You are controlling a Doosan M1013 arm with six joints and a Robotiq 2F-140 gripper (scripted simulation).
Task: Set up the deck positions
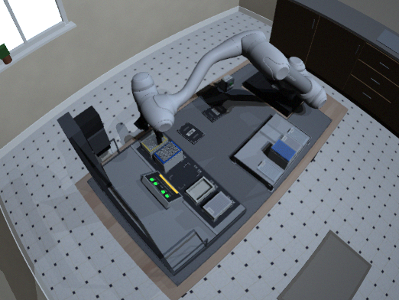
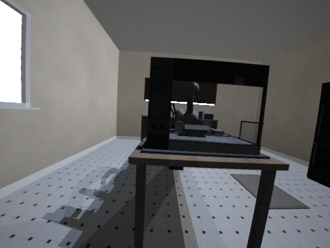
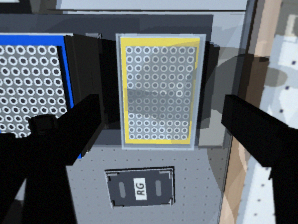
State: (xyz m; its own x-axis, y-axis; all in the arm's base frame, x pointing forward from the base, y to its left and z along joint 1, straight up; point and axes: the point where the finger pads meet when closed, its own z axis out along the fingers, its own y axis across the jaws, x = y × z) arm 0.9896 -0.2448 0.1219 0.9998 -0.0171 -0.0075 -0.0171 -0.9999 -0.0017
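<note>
Now: hand 6 cm above the clear tip rack cover. The rest, counted from my hand: blue-framed tip rack (12 cm to the left, 5 cm below); yellow-framed tip rack (8 cm below, 1 cm behind); white one-well reservoir (37 cm to the left, 11 cm below, 1 cm ahead).
</note>
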